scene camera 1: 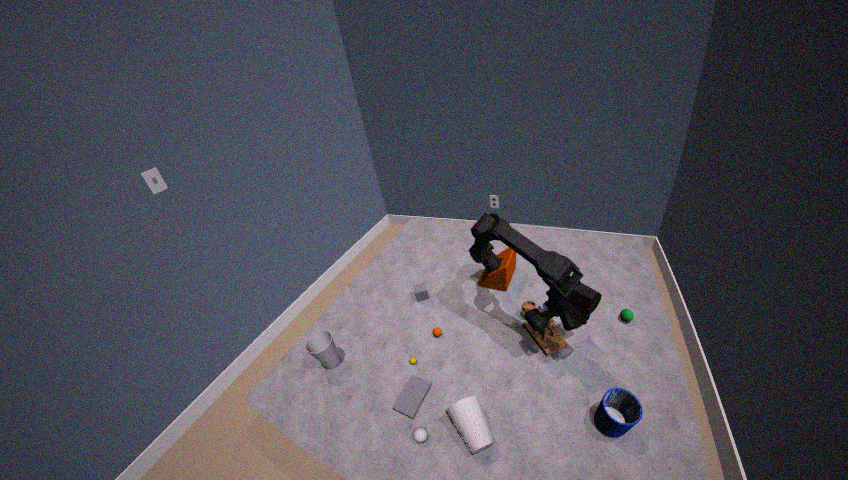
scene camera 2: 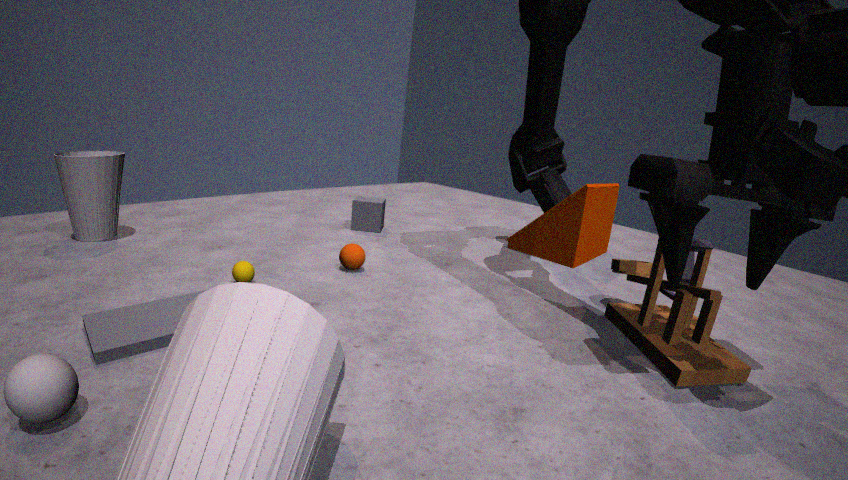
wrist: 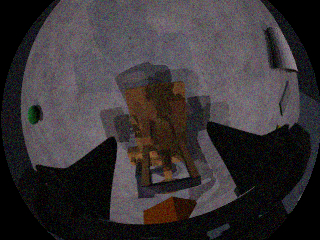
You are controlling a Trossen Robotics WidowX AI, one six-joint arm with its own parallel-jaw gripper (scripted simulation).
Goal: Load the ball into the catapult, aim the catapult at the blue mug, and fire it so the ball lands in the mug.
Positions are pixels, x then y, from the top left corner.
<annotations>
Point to a flat grey slab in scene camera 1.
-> At 416,388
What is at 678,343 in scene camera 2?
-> A wooden catapult.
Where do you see a white cup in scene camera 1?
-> At 467,417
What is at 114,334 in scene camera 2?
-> A flat grey slab.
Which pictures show the blue mug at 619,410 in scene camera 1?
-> Scene camera 1 only.
</annotations>
